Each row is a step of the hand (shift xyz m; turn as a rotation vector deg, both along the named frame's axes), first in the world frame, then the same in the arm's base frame.
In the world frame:
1: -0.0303 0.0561 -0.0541 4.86 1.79 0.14
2: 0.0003 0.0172 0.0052 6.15 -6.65 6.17
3: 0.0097 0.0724 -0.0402 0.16 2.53 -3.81
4: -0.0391 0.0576 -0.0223 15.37 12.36 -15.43
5: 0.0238 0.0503 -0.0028 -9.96 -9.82 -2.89
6: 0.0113 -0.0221 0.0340 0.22 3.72 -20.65
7: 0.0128 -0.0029 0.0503 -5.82 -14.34 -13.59
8: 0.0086 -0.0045 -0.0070 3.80 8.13 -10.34
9: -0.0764 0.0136 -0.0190 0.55 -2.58 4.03
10: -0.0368 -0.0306 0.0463 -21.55 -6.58 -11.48
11: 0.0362 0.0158 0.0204 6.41 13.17 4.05
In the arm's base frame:
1: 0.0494 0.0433 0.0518 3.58 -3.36 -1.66
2: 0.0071 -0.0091 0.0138 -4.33 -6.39 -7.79
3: 0.0721 0.0053 0.0416 3.88 2.15 1.13
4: 0.0263 0.0231 0.0642 24.86 -0.18 -3.02
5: 0.0440 -0.0254 0.0228 -9.38 10.63 -1.73
6: -0.0275 -0.0265 -0.0177 14.79 14.85 -1.03
7: -0.0252 -0.0454 -0.0012 -3.34 17.87 -9.68
8: 0.0062 0.0018 -0.0101 13.07 3.59 1.93
9: -0.0216 0.0540 0.0547 -3.66 -2.71 -1.58
10: -0.0658 -0.0065 0.0082 -8.52 22.92 6.44
11: 0.0164 -0.0407 -0.0070 8.74 -10.47 6.71

